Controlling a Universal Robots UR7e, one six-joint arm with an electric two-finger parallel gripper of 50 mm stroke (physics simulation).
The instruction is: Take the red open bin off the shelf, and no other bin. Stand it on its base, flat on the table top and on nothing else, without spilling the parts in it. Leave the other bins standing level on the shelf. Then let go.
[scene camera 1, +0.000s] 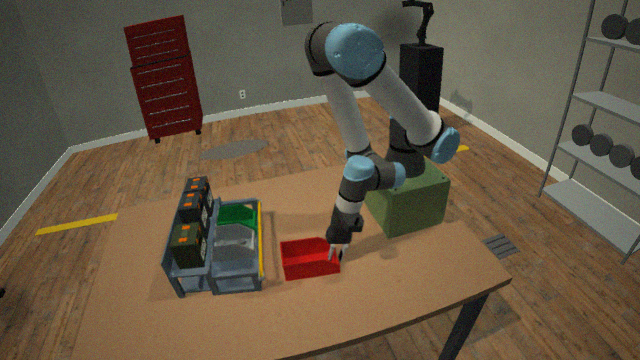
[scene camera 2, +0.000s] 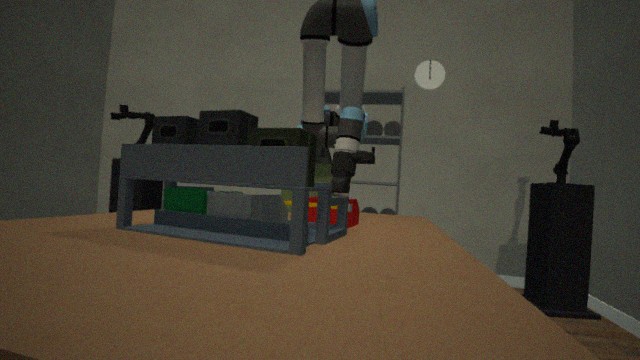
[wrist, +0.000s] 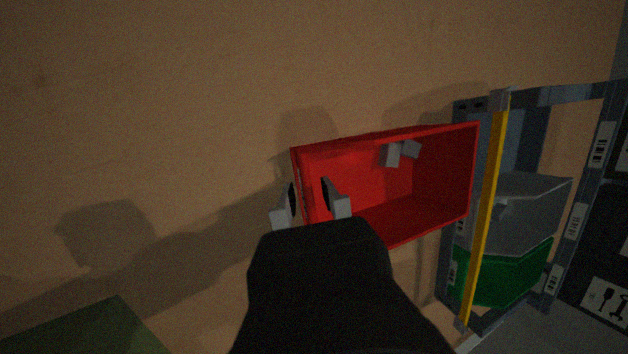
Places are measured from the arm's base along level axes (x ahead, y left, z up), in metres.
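Where they show: gripper, between the fingertips: (scene camera 1: 334, 259) (wrist: 308, 189); arm's base, origin of its link: (scene camera 1: 404, 167).
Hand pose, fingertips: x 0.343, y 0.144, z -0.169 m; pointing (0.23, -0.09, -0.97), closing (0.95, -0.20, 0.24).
Things, the pixels of their top centre, and the offset from my fingertips.
- red open bin, centre of its top: (wrist: 411, 192) (scene camera 2: 335, 198) (scene camera 1: 308, 249) dz +0.055, dx +0.075, dy -0.023 m
- grey bin, centre of its top: (scene camera 2: 251, 193) (wrist: 540, 221) (scene camera 1: 227, 234) dz +0.061, dx +0.300, dy -0.192 m
- green bin, centre of its top: (scene camera 2: 209, 189) (wrist: 521, 279) (scene camera 1: 230, 213) dz +0.061, dx +0.271, dy -0.300 m
- yellow bar, centre of its top: (wrist: 484, 240) (scene camera 1: 259, 233) dz +0.045, dx +0.195, dy -0.169 m
The red open bin (scene camera 1: 305, 271) (scene camera 2: 354, 212) (wrist: 440, 175) stands upright on the table top, off the shelf and apart from it; its underside is hidden. Two grey parts (wrist: 393, 154) (wrist: 411, 149) show inside it. My gripper (scene camera 1: 336, 258) (wrist: 308, 189) is open, its fingers on either side of the bin's end wall, the one farthest from the shelf, with gaps beside the wall. The shelf (scene camera 1: 237, 266) (scene camera 2: 215, 162) holds a grey bin (scene camera 1: 235, 237) (scene camera 2: 227, 205) (wrist: 530, 225) and a green bin (scene camera 1: 237, 214) (scene camera 2: 185, 200) (wrist: 505, 280), both seemingly level.
A yellow bar (scene camera 1: 260, 240) (wrist: 487, 215) runs along the shelf's front, facing the red bin. Dark cases (scene camera 1: 189, 250) (scene camera 2: 227, 127) stand on the shelf's higher level. The green robot pedestal (scene camera 1: 417, 207) (wrist: 85, 330) stands on the table behind the gripper, right of the bin in scene camera 1.
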